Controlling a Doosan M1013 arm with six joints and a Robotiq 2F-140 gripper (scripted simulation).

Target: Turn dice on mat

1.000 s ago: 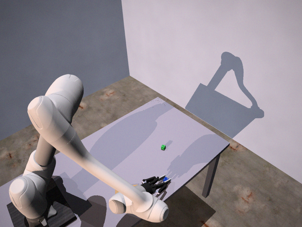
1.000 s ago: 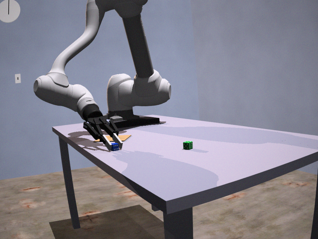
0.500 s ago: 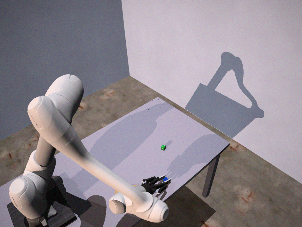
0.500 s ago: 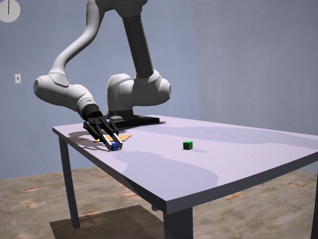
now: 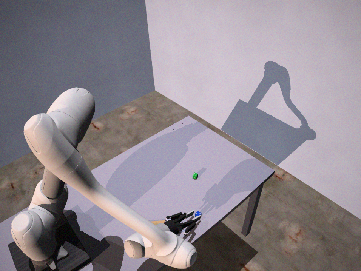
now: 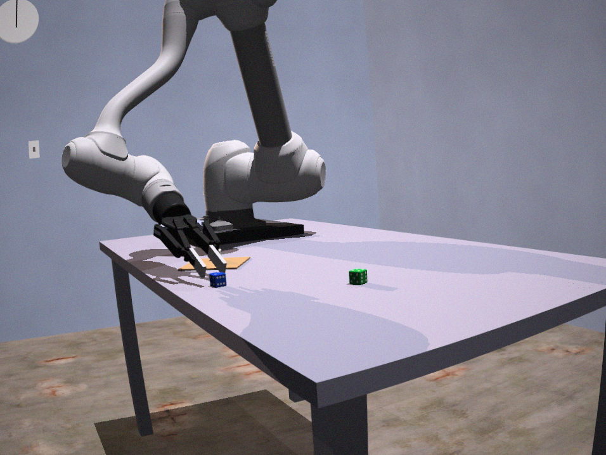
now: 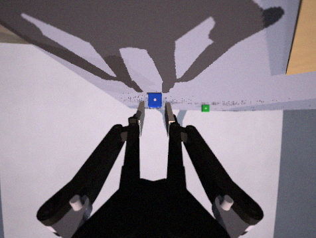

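Right now my hand is 40 mm short of the blue die and 30 mm above it. Round my hand: green die 220 mm ahead, 210 mm to the left, 30 mm below; white die 230 mm behind, 100 mm to the left, 30 mm below; tan mat 200 mm behind, 90 mm to the left, 40 mm below.
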